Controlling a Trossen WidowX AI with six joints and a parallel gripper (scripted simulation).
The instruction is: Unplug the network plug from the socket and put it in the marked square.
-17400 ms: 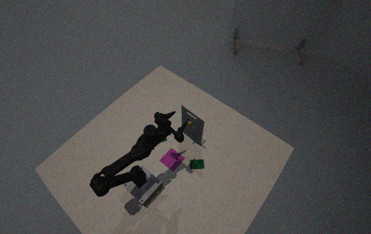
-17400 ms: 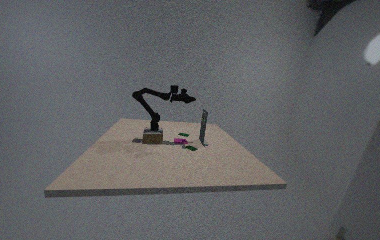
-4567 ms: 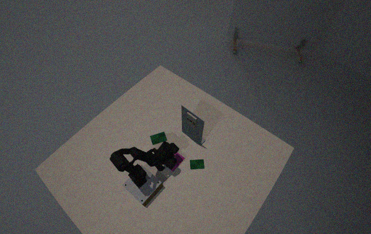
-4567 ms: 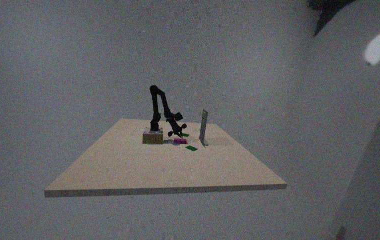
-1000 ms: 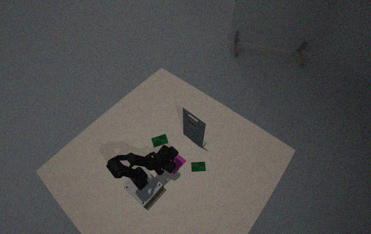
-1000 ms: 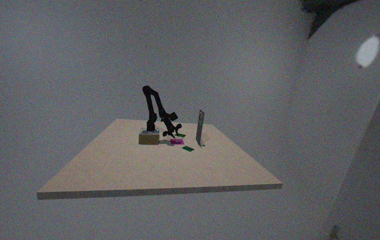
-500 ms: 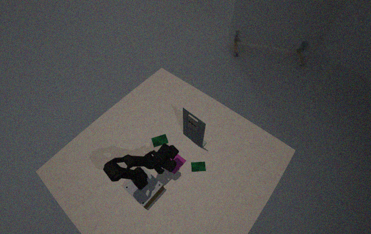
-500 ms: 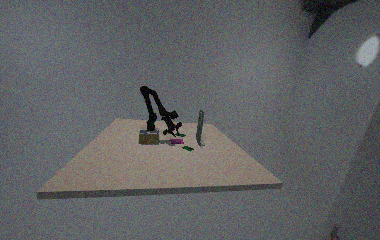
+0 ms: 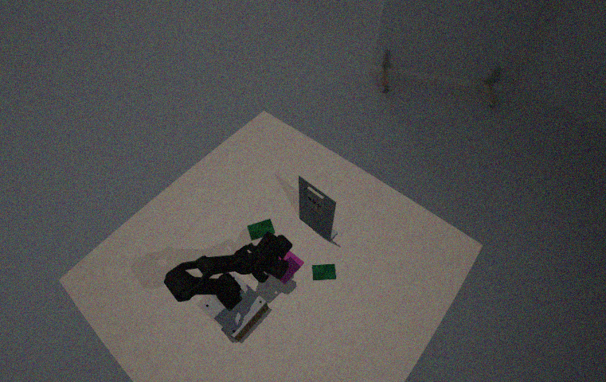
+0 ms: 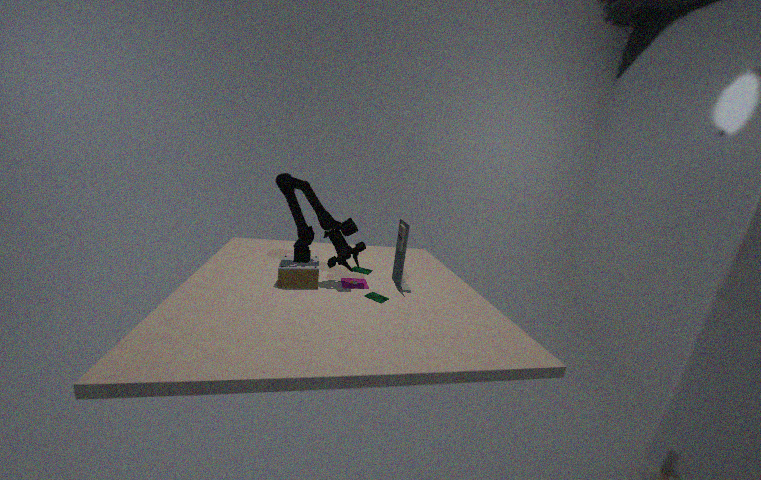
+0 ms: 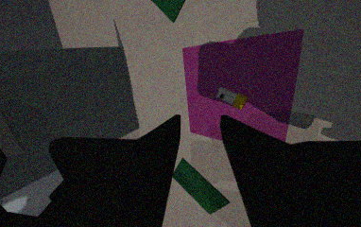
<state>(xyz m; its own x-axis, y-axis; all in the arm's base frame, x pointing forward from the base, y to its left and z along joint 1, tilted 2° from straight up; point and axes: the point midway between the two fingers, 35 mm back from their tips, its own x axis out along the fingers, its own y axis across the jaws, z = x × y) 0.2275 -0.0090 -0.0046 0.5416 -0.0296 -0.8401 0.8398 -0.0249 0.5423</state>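
My gripper tip is 60 mm above the yellow network plug. Round my gripper tip: magenta square 70 mm below; then grey upright panel 210 mm ahead, 20 mm to the left, 80 mm above.
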